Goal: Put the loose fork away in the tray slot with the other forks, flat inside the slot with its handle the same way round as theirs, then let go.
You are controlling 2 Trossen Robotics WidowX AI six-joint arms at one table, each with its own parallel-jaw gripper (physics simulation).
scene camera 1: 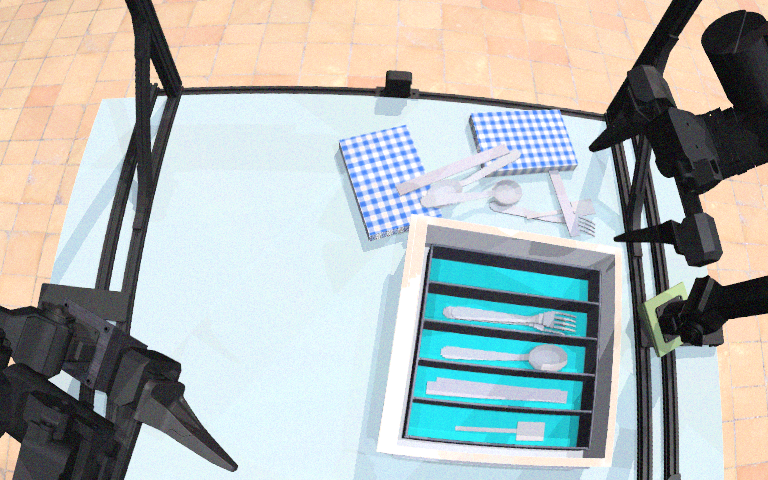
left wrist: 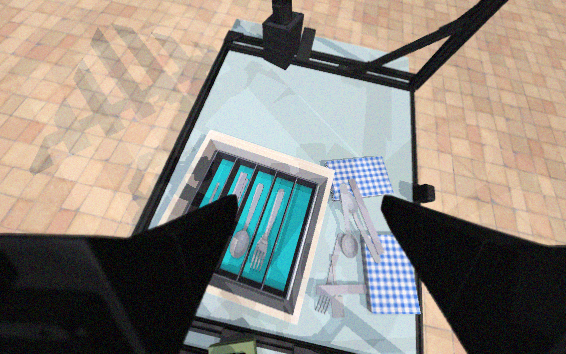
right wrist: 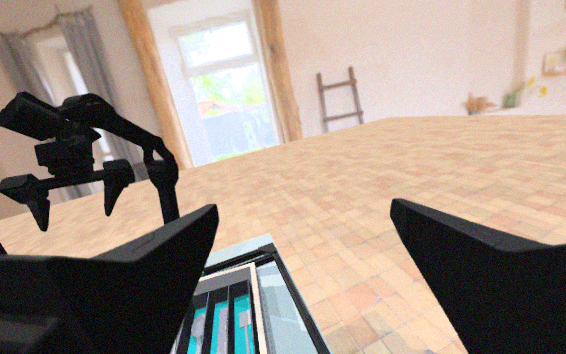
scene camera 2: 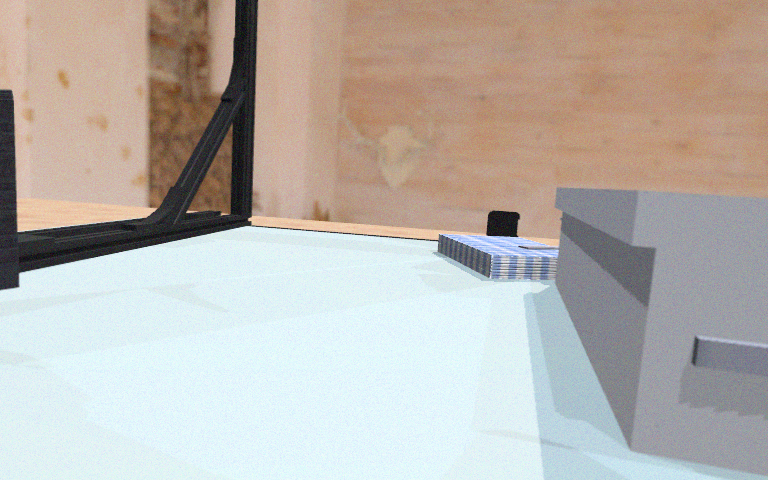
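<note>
The loose fork [scene camera 1: 509,212] [left wrist: 323,302] lies behind the tray in scene camera 1, tines right, handle left. A flat knife [scene camera 1: 560,192] crosses over it. The tray [scene camera 1: 403,339] [scene camera 2: 707,283] [left wrist: 320,207] [right wrist: 257,300] has matching forks [scene camera 1: 492,315] [left wrist: 270,225] in its second slot from the top, handles left, tines right in scene camera 1. My left gripper [scene camera 1: 604,193] [left wrist: 308,201] [right wrist: 76,223] is open and empty, up to the right of the loose cutlery. My right gripper [right wrist: 304,209] is open and empty, far left of the tray; one finger shows in scene camera 1.
Two checked cloths [scene camera 1: 379,169] [scene camera 1: 526,135] lie behind the tray, with a long knife [scene camera 1: 453,169] and spoons [scene camera 1: 505,193] between them. A flat-ended utensil [scene camera 1: 584,207] lies across the fork. The tray's top slot [scene camera 1: 498,275] is empty. Black frame posts stand at both sides.
</note>
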